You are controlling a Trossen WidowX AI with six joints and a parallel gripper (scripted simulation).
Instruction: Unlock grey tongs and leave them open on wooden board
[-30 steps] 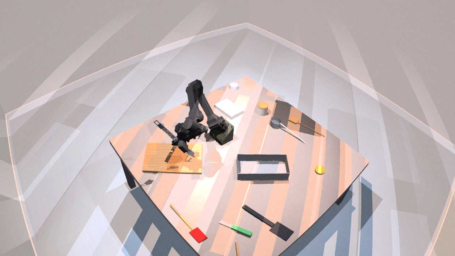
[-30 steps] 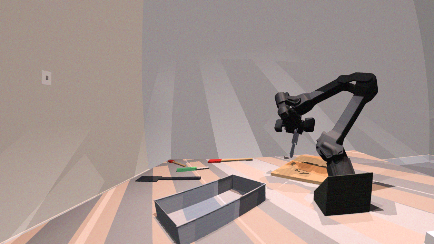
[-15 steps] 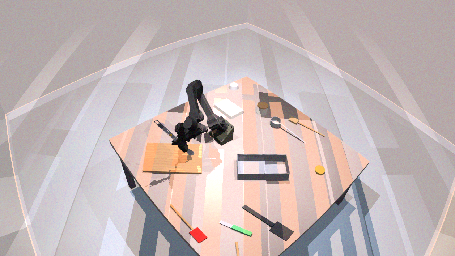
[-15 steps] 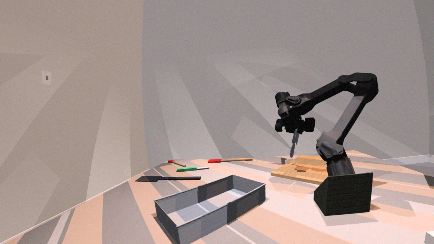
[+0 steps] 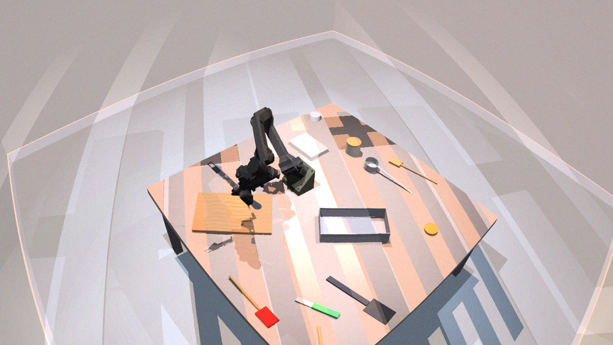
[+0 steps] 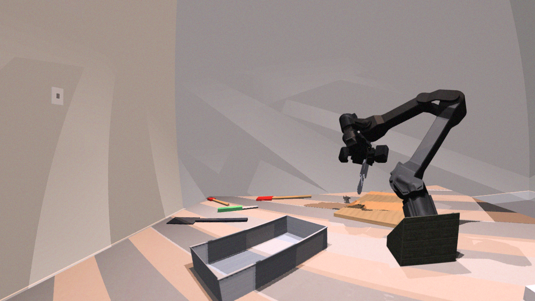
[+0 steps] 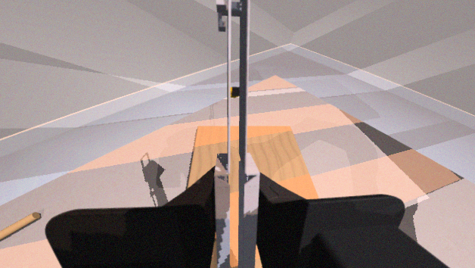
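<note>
The wooden board lies 17 cm below my gripper tip, 4 cm behind it and 2 cm to the left of it. From my gripper tip the other things lie so: grey roasting tin 39 cm ahead, 35 cm to the left, 14 cm below; red spatula 39 cm ahead, 23 cm to the right, 17 cm below; yellow lock piece 7 cm above.
</note>
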